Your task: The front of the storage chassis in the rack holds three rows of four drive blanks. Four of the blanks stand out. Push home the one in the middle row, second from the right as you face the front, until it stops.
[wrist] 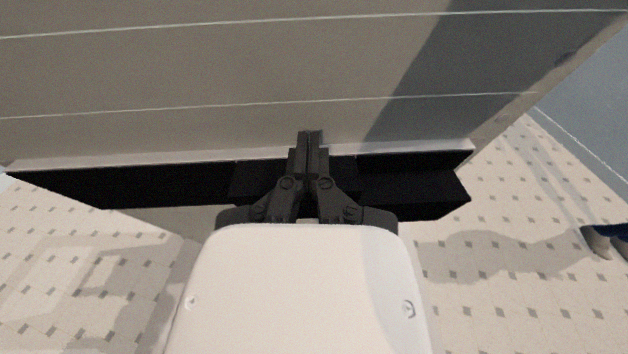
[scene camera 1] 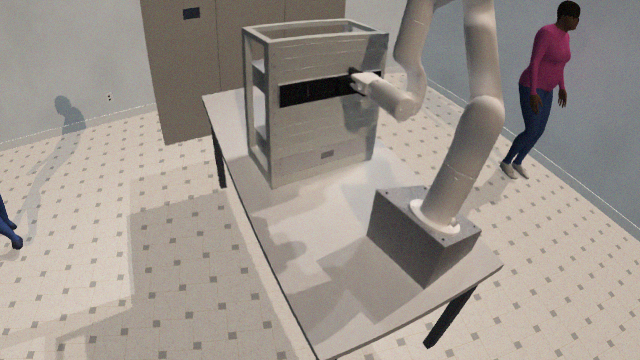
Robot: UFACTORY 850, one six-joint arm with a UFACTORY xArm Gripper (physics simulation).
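There's a rack you'd see in scene camera 1 and in the wrist view. On that rack, (wrist: 170,119) and (scene camera 1: 324,67) are the same spot.
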